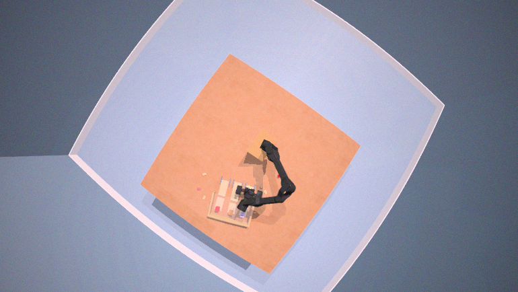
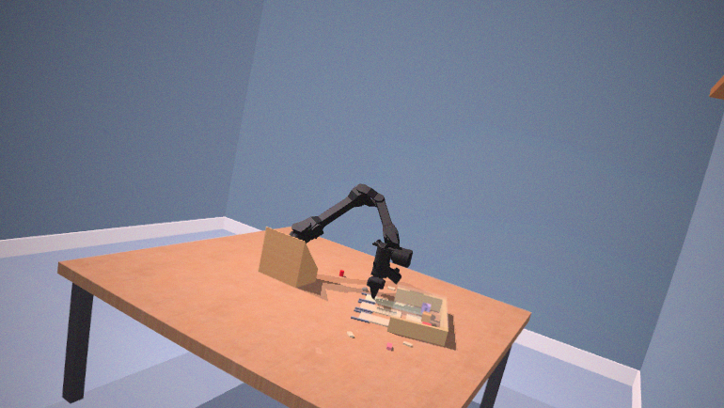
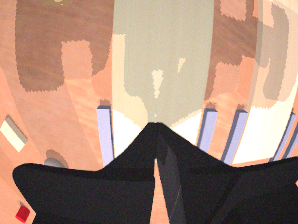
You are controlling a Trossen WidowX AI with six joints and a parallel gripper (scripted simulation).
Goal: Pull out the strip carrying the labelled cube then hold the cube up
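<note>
Right now the one-piece strip is 9 cm ahead of my gripper tip and 2 cm to the left of it. Round my gripper tip: pink bit: 35 cm to the right, 18 cm ahead; then red piece: 20 cm behind, 15 cm to the left, 1 cm above; then purple cube marked n: 20 cm ahead, 4 cm to the left, 2 cm above.
</note>
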